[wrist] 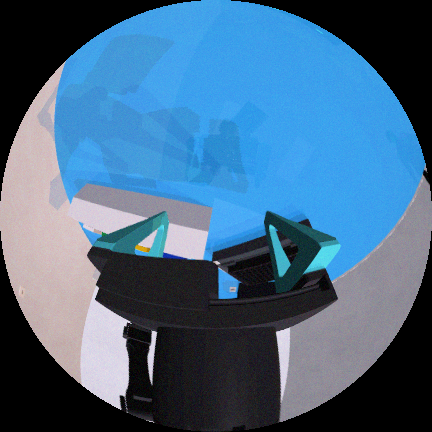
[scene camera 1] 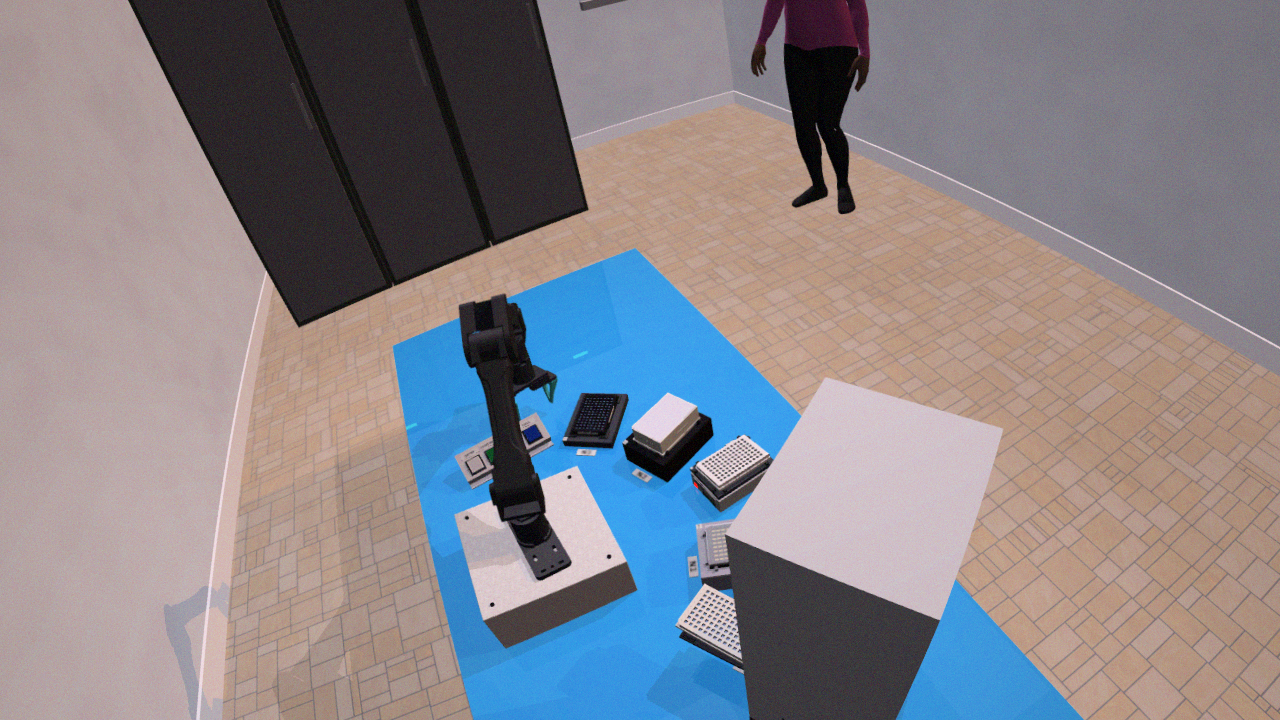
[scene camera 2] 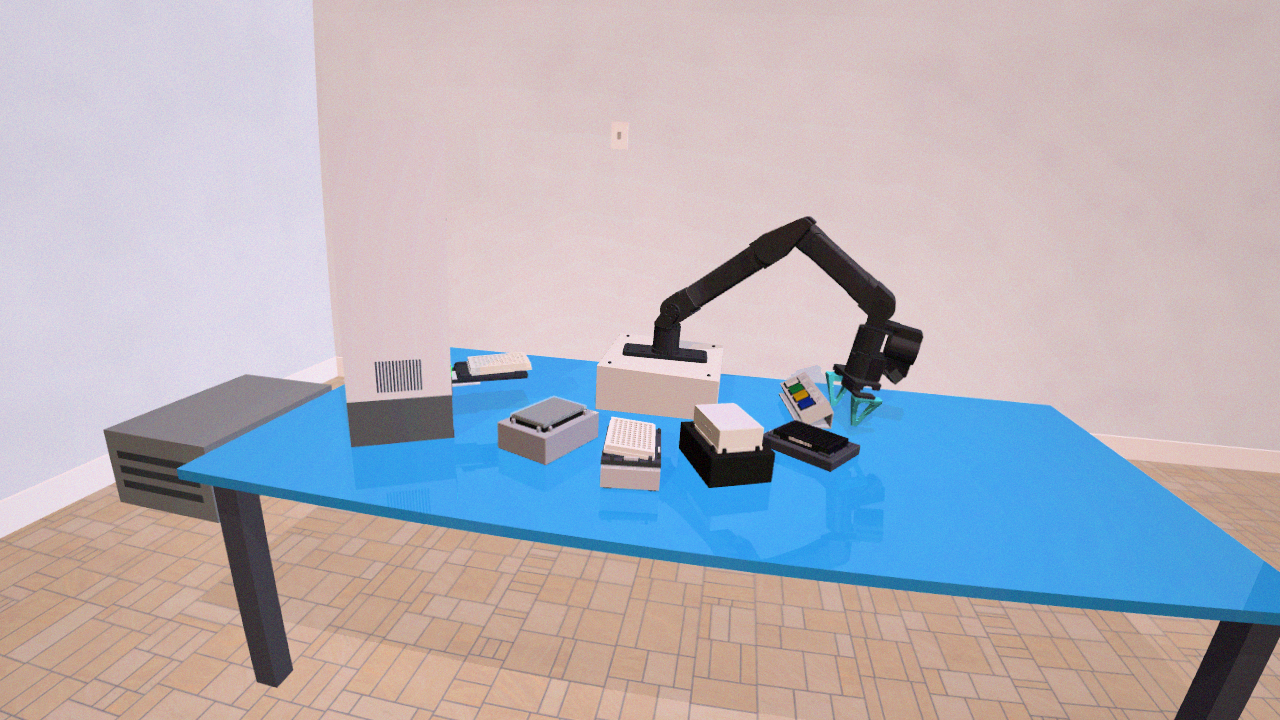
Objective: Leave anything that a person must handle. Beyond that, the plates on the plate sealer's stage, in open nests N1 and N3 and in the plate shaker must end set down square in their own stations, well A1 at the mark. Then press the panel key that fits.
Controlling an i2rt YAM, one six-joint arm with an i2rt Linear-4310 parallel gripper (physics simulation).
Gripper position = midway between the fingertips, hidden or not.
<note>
The gripper (scene camera 2: 842, 415) is open, holding nothing. Further things: a button panel (scene camera 1: 484, 475).
The gripper also shows in the wrist view (wrist: 215, 216) and in scene camera 1 (scene camera 1: 535, 412). The button panel also shows in the wrist view (wrist: 107, 209).
</note>
